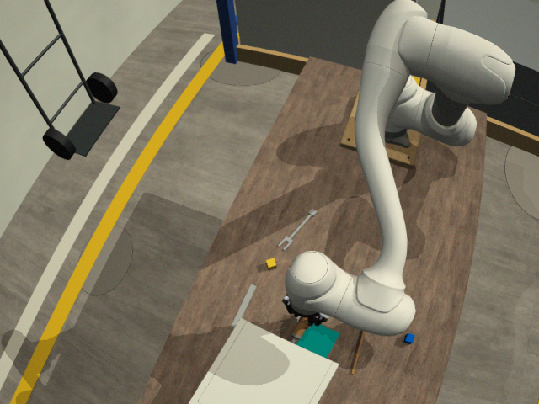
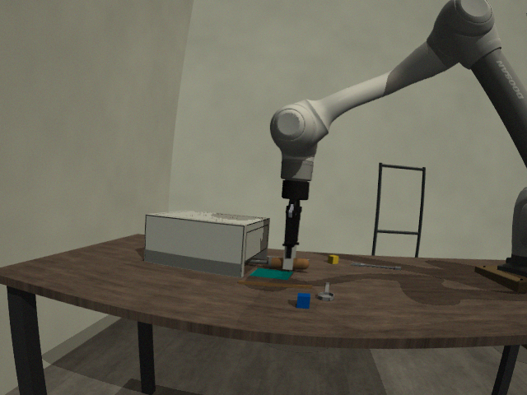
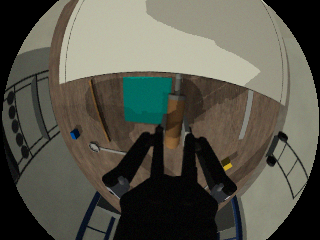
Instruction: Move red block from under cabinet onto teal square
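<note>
The teal square is 5 cm to the left of my hand, 5 cm ahead of it and 4 cm below it. The rest, counted from my hand: wooden stick (18 cm to the left, 5 cm ahead, 4 cm below); then grey bar (19 cm to the right, 4 cm below, 1 cm behind); then yellow block (16 cm behind, 14 cm to the right, 3 cm below).
</note>
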